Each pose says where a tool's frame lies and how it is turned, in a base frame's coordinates. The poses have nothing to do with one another.
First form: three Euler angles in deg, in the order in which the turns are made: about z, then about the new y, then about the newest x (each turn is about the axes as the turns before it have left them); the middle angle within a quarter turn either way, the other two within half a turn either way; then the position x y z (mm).
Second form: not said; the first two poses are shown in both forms.
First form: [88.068 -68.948 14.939 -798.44 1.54 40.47]
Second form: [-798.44 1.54 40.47 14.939 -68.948 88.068]
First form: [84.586 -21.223 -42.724 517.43 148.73 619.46]
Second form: [517.43 148.73 619.46 -42.724 -21.223 84.586]
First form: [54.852 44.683 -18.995 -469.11 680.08 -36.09]
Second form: [-469.11 680.08 -36.09 -18.995 44.683 54.852]
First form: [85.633 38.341 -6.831 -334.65 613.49 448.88]
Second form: [-334.65 613.49 448.88 -6.831 38.341 85.633]
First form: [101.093 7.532 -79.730 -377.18 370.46 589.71]
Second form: [-377.18 370.46 589.71 -79.730 7.532 101.093]
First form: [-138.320 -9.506 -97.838 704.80 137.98 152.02]
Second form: [704.80 137.98 152.02 -97.838 -9.506 -138.320]
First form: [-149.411 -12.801 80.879 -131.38 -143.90 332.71]
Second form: [-131.38 -143.90 332.71 80.879 -12.801 -149.411]
